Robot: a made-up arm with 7 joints. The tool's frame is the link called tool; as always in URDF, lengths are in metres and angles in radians. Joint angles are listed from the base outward.
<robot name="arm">
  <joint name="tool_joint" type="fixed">
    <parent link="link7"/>
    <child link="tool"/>
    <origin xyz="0 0 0" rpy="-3.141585 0 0"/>
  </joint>
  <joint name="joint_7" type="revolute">
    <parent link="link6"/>
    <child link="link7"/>
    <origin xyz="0.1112 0 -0.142" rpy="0 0 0"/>
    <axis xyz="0 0.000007 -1"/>
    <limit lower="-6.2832" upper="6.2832"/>
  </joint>
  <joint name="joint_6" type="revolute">
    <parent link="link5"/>
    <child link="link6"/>
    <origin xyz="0 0 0" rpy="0 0 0"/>
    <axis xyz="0 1 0.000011"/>
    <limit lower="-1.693" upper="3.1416"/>
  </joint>
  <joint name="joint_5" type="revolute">
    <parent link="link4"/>
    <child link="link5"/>
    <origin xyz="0.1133 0 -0.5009" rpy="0 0 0"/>
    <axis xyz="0 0.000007 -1"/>
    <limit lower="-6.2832" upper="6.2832"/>
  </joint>
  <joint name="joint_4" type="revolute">
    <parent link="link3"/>
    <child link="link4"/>
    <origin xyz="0.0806 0 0" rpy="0 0 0"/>
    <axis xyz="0 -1 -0.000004"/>
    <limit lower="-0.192" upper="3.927"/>
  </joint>
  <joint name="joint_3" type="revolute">
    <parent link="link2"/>
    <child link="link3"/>
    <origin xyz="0 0 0.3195" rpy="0 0 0"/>
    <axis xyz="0 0 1"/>
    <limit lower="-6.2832" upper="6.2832"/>
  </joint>
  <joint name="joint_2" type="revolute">
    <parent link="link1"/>
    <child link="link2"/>
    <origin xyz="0 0 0" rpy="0 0 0"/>
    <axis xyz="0 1 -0.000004"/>
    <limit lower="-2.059" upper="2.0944"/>
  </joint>
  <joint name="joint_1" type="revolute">
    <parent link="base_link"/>
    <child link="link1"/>
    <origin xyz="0 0 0.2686" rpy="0 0 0"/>
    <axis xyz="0 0 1"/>
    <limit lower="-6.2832" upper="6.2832"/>
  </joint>
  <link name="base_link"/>
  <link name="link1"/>
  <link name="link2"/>
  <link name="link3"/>
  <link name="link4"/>
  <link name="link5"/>
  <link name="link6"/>
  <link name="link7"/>
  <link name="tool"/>
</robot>
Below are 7 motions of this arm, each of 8 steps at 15 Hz.
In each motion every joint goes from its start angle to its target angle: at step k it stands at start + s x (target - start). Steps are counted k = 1, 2, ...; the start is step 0. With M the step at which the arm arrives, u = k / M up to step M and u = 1 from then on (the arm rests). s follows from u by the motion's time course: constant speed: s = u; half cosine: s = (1 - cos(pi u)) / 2; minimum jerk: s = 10 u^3 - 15 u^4 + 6 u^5.
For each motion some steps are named. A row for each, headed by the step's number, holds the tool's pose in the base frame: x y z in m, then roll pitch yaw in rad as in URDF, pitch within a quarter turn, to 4 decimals.
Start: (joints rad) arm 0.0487 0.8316 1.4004 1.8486 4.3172 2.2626 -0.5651
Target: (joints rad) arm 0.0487 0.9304 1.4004 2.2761 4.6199 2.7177 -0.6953
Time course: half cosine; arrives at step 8
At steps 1, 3, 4, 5, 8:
1: 0.6151 0.4948 0.5099 2.0937 0.7371 0.9199
3: 0.6380 0.4425 0.5133 2.2843 0.8007 0.8827
4: 0.6493 0.4062 0.5137 2.4375 0.8496 0.8840
5: 0.6569 0.3708 0.5130 2.6104 0.8975 0.9129
8: 0.6623 0.3163 0.5108 2.9381 0.9600 1.0246

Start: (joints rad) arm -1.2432 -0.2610 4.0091 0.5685 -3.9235 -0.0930 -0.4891
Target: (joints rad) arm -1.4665 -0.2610 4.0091 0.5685 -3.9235 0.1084 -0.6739
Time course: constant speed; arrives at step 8
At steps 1, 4, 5, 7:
1: -0.3579 0.1923 -0.0164 -2.8482 0.2411 0.8647
4: -0.3534 0.2193 -0.0201 -2.7859 0.2802 0.8702
5: -0.3516 0.2284 -0.0210 -2.7633 0.2914 0.8726
7: -0.3472 0.2467 -0.0227 -2.7156 0.3108 0.8780

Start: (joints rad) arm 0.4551 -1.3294 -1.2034 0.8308 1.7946 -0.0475 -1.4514
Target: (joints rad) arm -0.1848 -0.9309 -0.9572 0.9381 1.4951 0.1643 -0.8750
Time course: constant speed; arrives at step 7
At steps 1, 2, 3, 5, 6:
1: 0.2899 -0.5489 0.3927 -1.5012 -0.1059 -1.9831
2: 0.2469 -0.5744 0.4195 -1.4831 -0.1295 -2.0650
3: 0.2046 -0.5942 0.4462 -1.4674 -0.1530 -2.1398
5: 0.1253 -0.6189 0.4976 -1.4479 -0.1995 -2.2690
6: 0.0896 -0.6255 0.5214 -1.4459 -0.2217 -2.3237

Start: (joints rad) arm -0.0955 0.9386 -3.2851 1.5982 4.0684 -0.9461 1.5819
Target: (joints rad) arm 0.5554 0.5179 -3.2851 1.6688 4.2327 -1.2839 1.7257
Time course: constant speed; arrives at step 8
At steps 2, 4, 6, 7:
2: -0.1197 -0.0743 0.9304 1.3698 -0.6724 -0.6955
4: -0.1510 -0.1075 0.9144 1.5061 -0.7854 -0.5395
6: -0.1721 -0.1504 0.8956 1.6573 -0.8988 -0.4068
7: -0.1783 -0.1745 0.8853 1.7420 -0.9548 -0.3522

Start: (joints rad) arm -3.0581 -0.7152 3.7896 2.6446 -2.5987 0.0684 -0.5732
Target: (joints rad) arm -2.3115 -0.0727 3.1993 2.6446 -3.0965 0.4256 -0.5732
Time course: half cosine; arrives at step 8
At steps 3, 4, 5, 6, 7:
3: 0.6289 0.4063 0.9119 0.1946 0.8304 0.6892
4: 0.5290 0.4207 0.9963 0.0191 0.6626 0.5239
5: 0.4233 0.4056 1.0773 -0.0595 0.4643 0.4336
6: 0.3345 0.3683 1.1398 -0.0733 0.2898 0.3862
7: 0.2783 0.3311 1.1769 -0.0616 0.1752 0.3599

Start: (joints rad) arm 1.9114 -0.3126 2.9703 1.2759 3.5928 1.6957 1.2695
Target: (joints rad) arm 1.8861 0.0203 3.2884 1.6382 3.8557 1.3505 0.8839
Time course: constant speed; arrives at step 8
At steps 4, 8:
4: 0.1723 -0.7671 0.6338 0.5717 -0.3330 -0.3415
8: 0.2443 -0.6545 0.8447 0.5602 -0.4693 -0.2479

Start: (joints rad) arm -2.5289 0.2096 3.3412 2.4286 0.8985 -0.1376 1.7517
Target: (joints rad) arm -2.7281 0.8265 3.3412 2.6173 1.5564 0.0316 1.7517
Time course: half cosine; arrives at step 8
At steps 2, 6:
2: 0.0739 0.0045 1.2537 -0.1019 0.3148 0.3349
6: -0.3279 -0.2060 1.1797 -0.1540 -0.1616 0.6852

